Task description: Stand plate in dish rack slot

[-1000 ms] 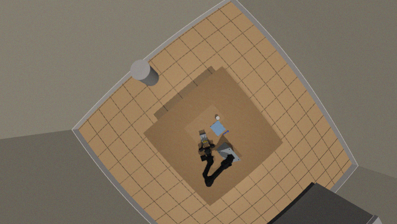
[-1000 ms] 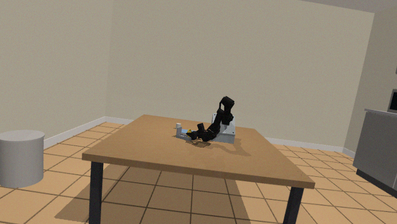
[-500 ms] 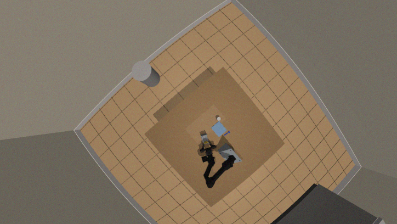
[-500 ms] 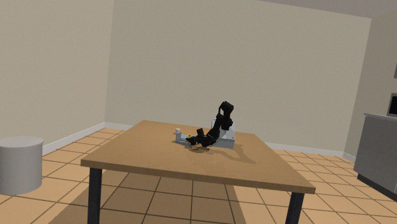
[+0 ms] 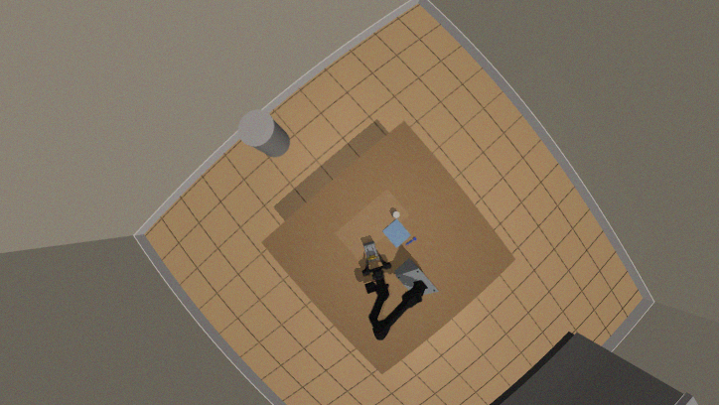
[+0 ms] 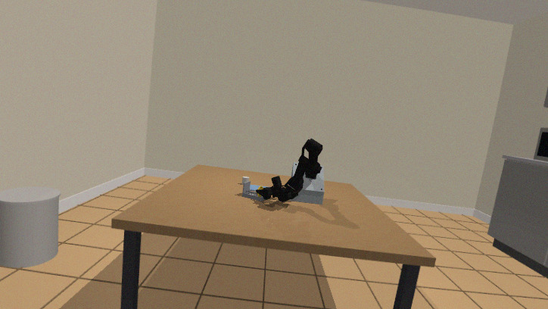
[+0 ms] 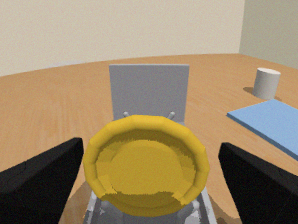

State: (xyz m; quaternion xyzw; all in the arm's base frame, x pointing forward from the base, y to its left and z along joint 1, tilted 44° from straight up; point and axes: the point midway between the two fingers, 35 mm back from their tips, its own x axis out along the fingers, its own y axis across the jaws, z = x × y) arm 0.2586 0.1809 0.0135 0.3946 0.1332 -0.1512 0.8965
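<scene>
Right now my gripper tip is 10 mm past the yellow plate, 10 mm to the right of it and 10 mm above it. From my gripper tip the other things lie so: blue spoon 100 mm behind, 270 mm to the right, 50 mm below; light blue mat 10 mm ahead, 220 mm to the right, 50 mm below; grey dish rack 20 mm ahead, 10 mm to the right, 30 mm below.
</scene>
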